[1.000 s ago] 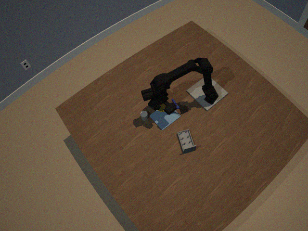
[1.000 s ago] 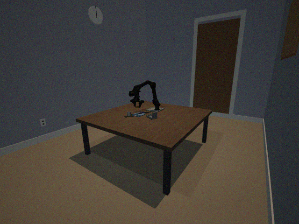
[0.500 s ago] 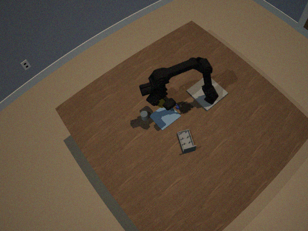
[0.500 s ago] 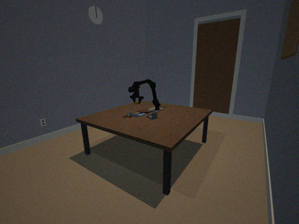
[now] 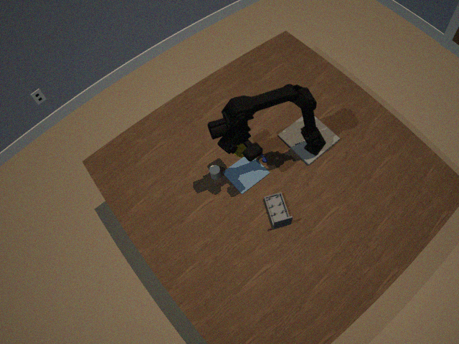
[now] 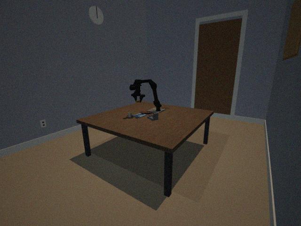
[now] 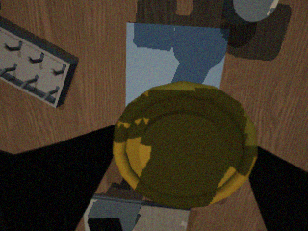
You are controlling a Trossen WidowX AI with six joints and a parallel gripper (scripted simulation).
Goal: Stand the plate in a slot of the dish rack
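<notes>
The grey dish rack is 220 mm to the left of my gripper tip, 160 mm below it and 50 mm ahead of it. The rest, counted from my gripper tip: cup: 150 mm below, 80 mm to the right, 80 mm ahead; then yellow plate: 10 mm above; then blue spoon: 180 mm below, 110 mm behind, 20 mm to the left.
</notes>
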